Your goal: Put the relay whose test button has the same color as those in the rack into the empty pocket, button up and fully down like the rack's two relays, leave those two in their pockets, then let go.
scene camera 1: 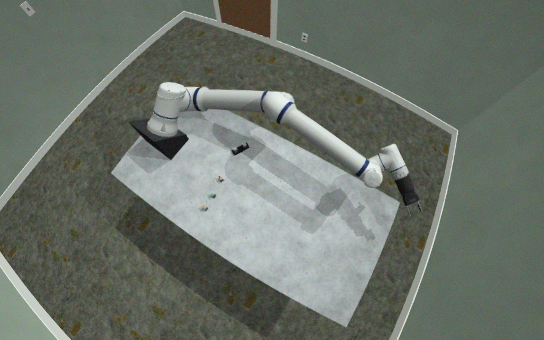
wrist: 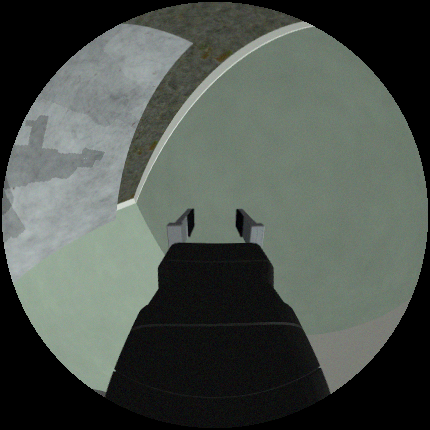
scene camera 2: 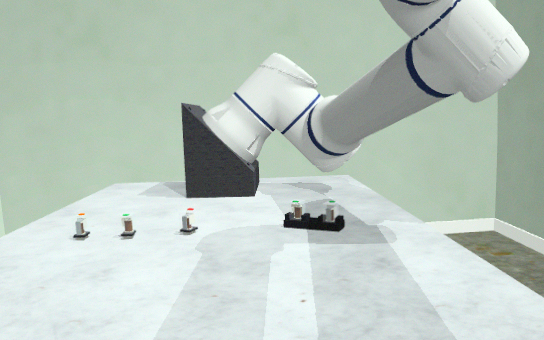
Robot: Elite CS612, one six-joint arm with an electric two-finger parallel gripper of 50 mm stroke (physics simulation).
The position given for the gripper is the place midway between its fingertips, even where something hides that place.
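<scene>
There's a black rack (scene camera 2: pixel 307 222) that you can see here, and you can see the gripper (wrist: pixel 214 217) too.
</scene>
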